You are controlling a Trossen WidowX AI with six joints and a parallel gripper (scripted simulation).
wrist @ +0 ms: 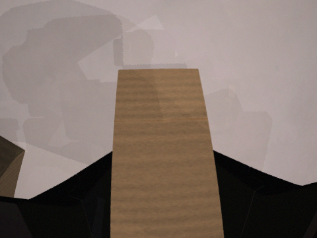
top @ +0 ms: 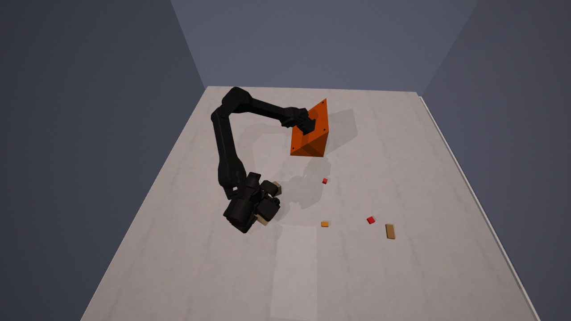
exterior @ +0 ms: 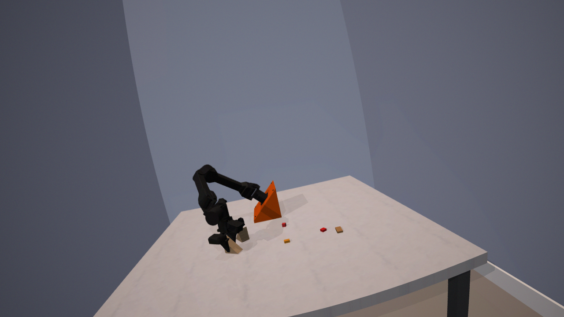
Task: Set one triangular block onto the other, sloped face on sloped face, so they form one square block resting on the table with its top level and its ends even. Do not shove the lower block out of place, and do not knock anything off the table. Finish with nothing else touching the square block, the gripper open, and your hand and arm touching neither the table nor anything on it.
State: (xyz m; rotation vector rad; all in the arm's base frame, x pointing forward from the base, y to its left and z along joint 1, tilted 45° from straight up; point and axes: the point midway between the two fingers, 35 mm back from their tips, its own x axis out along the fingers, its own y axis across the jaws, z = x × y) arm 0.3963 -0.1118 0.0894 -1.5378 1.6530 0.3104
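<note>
Now: gripper tip 1 cm below the triangular block. From my gripper tip the other things lie so: small orange piece: 24 cm to the left, 1 cm below; flat tan piece: 47 cm to the left, 1 cm below, 1 cm behind.
</note>
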